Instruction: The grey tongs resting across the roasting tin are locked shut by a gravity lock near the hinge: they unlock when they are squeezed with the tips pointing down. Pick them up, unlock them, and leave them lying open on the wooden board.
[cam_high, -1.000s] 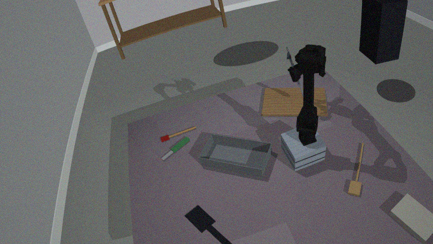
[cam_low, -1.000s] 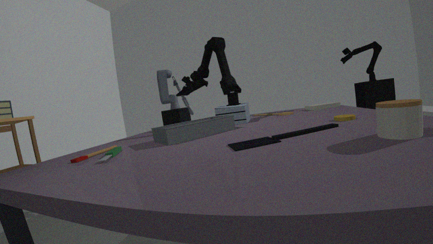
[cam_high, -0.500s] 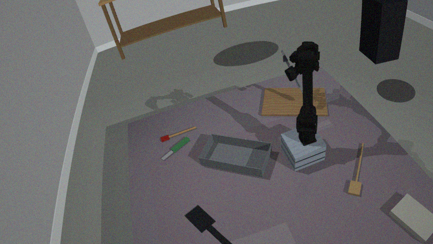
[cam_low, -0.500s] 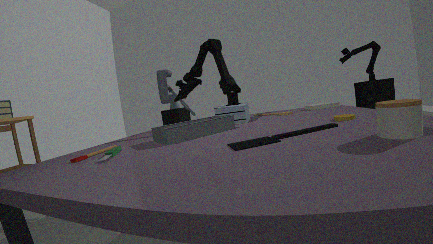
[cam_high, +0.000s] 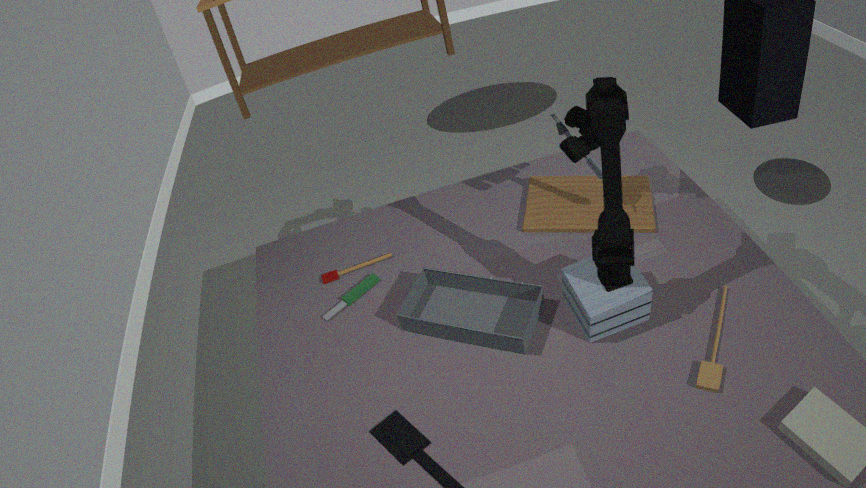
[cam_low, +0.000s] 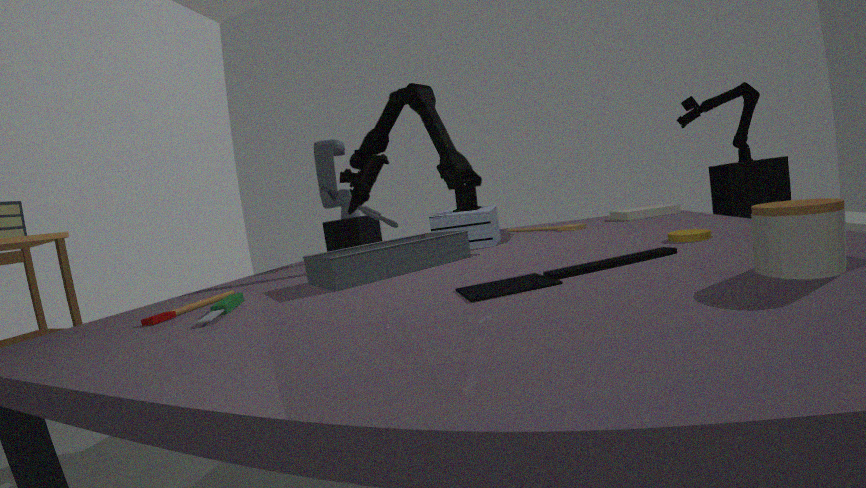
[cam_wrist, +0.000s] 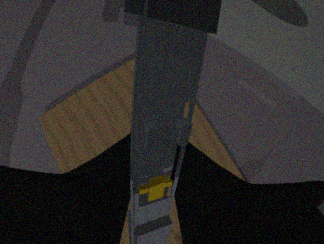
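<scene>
Right now my gripper tip is 2 cm to the right of the yellow lock piece, 2 cm below it and 2 cm past it. The rest, counted from my gripper tip: wooden board: 13 cm below, 5 cm to the left, 2 cm behind; green-handled tool: 68 cm ahead, 18 cm to the left, 13 cm below; grey roasting tin: 38 cm ahead, 33 cm to the left, 11 cm below.
</scene>
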